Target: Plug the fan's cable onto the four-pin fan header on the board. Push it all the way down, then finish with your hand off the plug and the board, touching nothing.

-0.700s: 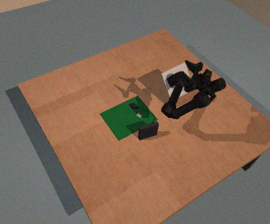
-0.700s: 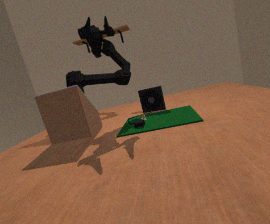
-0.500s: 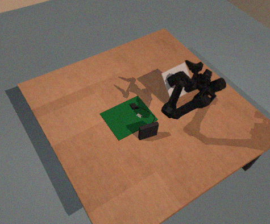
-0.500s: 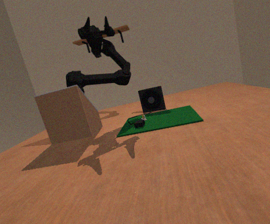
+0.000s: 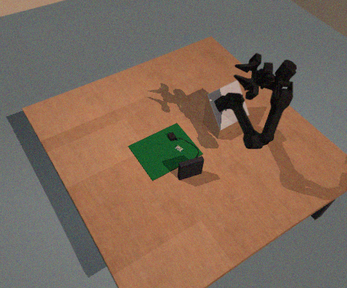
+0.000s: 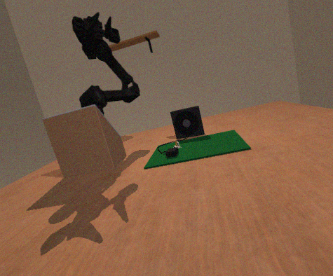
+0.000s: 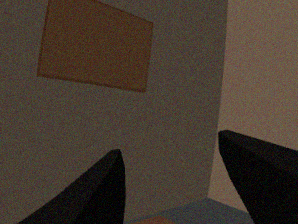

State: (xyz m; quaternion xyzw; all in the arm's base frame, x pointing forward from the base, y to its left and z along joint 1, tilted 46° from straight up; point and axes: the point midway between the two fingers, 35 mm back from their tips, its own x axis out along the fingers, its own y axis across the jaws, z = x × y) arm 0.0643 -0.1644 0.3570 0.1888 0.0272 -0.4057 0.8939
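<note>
Now: the black plug 520 mm below my gripper tip, 200 mm to the right of it and 130 mm ahead of it. The rest, counted from my gripper tip: green board 550 mm below, 210 mm ahead, 160 mm to the right; dark square fan 480 mm below, 210 mm ahead, 20 mm to the left.
</note>
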